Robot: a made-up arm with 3 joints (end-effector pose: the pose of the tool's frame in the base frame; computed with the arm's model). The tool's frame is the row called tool. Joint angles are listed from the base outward.
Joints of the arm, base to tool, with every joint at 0 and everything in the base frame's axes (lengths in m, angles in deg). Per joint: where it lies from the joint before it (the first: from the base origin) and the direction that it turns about. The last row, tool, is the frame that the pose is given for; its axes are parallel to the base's.
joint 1: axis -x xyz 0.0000 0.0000 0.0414
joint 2: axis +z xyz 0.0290 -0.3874 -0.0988
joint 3: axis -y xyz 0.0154 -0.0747 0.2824
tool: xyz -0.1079 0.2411 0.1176
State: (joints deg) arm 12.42 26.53 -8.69
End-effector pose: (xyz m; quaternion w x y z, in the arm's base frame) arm -0.1111 -0.1970 0.4085 0.9629 -0.1223 0.0981 0.2195
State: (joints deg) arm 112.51 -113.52 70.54
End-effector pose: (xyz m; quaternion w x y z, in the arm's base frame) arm 0.2340 0.2394 0.3030 0.1530 0.6404 0.7436 0.1161
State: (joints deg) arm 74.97 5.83 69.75
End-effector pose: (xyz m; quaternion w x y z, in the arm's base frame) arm -0.1195 0.0578 0.3006 0.6679 -0.4755 -0.4277 0.3806
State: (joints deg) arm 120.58 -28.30 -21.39
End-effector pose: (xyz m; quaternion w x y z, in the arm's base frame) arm 0.0708 0.3986 0.0624 0.5116 -0.8051 -0.1195 -0.2753
